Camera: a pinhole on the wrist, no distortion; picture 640 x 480 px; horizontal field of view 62.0 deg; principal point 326.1 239.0 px. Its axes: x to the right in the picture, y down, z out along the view. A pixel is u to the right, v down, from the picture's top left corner.
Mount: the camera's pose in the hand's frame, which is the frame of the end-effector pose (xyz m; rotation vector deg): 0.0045 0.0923 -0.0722 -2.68 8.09 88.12
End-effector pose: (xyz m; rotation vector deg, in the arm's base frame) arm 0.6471 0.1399 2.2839 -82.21 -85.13 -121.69
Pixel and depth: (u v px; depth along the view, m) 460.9 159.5 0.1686
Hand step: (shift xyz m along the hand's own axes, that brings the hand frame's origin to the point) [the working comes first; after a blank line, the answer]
In the camera's frame: 0.0427 -0.0252 0.1686

0.0412 0.1538 0.0883
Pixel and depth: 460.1 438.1 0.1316
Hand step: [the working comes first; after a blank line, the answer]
In the camera's frame: 0.0331 0.0492 0.1316

-0.0356 0.1425 0.0571
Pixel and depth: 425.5 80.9 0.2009
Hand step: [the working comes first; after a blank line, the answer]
In the camera's frame: 0.0375 -0.0596 0.2009

0.0775 0.1514 0.1189
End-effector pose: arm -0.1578 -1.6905 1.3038 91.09 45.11 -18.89
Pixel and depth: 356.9 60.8 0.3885
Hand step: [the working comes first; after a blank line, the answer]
In the camera's frame: 0.0225 -0.1300 0.3885

0.1589 0.1564 0.3025
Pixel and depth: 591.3 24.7 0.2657
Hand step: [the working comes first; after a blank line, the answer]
In the camera's frame: 0.1323 -0.1069 0.2657

0.1312 0.2516 0.1689
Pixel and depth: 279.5 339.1 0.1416
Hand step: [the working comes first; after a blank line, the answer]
In the camera's frame: -0.0124 0.0266 0.1416

-0.0136 0.0977 0.0712
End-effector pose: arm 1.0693 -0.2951 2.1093 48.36 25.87 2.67
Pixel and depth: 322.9 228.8 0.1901
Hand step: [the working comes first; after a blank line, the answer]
In the camera's frame: -0.0011 -0.0036 0.1901

0.0199 0.1136 0.1161
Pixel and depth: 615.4 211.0 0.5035
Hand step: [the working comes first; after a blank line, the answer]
In the camera's frame: 0.2735 -0.0265 0.5035

0.0694 0.4227 0.3922
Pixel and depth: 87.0 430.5 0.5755
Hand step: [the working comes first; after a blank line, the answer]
In the camera's frame: -0.2584 0.2069 0.5755

-0.1731 -0.0887 0.5414
